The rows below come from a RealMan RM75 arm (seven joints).
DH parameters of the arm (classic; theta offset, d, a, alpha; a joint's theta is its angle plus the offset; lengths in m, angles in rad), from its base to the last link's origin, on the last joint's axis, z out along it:
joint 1: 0 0.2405 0 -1.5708
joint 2: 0 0 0 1.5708
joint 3: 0 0.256 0 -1.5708
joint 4: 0 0 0 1.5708
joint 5: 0 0.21 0 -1.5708
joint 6: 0 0 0 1.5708
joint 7: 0 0.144 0 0
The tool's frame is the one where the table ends.
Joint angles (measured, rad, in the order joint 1, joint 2, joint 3, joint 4, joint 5, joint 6, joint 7), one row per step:
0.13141 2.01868 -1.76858 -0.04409 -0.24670 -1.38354 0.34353
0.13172 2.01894 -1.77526 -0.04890 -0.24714 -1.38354 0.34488
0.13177 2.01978 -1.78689 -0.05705 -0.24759 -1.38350 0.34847
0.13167 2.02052 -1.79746 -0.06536 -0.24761 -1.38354 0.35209
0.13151 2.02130 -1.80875 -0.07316 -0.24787 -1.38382 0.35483
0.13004 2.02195 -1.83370 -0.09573 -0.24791 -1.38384 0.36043
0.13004 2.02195 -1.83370 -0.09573 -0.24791 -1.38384 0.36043
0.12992 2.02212 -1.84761 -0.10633 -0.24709 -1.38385 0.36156
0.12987 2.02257 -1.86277 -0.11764 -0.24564 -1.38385 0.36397
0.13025 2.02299 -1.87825 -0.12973 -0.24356 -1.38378 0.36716
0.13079 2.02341 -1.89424 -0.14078 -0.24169 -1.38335 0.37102
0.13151 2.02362 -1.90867 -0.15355 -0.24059 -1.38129 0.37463
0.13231 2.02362 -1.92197 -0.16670 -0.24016 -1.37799 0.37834
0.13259 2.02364 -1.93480 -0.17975 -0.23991 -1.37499 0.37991
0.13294 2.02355 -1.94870 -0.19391 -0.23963 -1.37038 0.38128
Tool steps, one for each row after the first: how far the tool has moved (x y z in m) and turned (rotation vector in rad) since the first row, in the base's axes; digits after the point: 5 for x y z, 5 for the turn. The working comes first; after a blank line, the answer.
Tool pose at each row, in the base's axes (x y z in m, rotation vector in rad; the steps are taken from these numbers as rounded here):
0.38971 0.19054 -0.02686 -1.99993 0.58655 0.59316
0.38835 0.19113 -0.02774 -2.00684 0.58272 0.59842
0.38601 0.19189 -0.02941 -2.01809 0.57836 0.60824
0.38373 0.19270 -0.03088 -2.02773 0.57420 0.61822
0.38145 0.19327 -0.03249 -2.03850 0.56940 0.62753
0.37591 0.19507 -0.03556 -2.06104 0.55484 0.65052
0.37591 0.19507 -0.03556 -2.06104 0.55484 0.65052
0.37310 0.19593 -0.03717 -2.07345 0.54578 0.66086
0.36999 0.19681 -0.03901 -2.08620 0.53767 0.67311
0.36661 0.19793 -0.04084 -2.09860 0.52954 0.68687
0.36338 0.19879 -0.04282 -2.11181 0.52309 0.69989
0.36005 0.20004 -0.04469 -2.12428 0.51571 0.71249
0.35684 0.20140 -0.04650 -2.13638 0.50869 0.72397
0.35367 0.20249 -0.04828 -2.14816 0.49985 0.73430
0.35040 0.20365 -0.05026 -2.16104 0.49063 0.74384

-0.00136 0.00059 -0.00088 -0.00473 0.00181 0.00705
-0.00370 0.00135 -0.00255 -0.01308 0.00645 0.01787
-0.00598 0.00216 -0.00402 -0.02007 0.01135 0.02805
-0.00826 0.00273 -0.00563 -0.02792 0.01547 0.03871
-0.01380 0.00453 -0.00870 -0.04286 0.02467 0.06521
-0.01380 0.00453 -0.00870 -0.04286 0.02467 0.06521
-0.01661 0.00539 -0.01031 -0.05089 0.02768 0.07940
-0.01972 0.00627 -0.01215 -0.05957 0.03243 0.09389
-0.02310 0.00739 -0.01398 -0.06798 0.03826 0.10888
-0.02633 0.00825 -0.01596 -0.07777 0.04423 0.12274
-0.02966 0.00950 -0.01783 -0.08666 0.04956 0.13671
-0.03287 0.01086 -0.01964 -0.09539 0.05427 0.14982
-0.03604 0.01195 -0.02142 -0.10332 0.05746 0.16343
-0.03931 0.01311 -0.02340 -0.11220 0.05992 0.17726

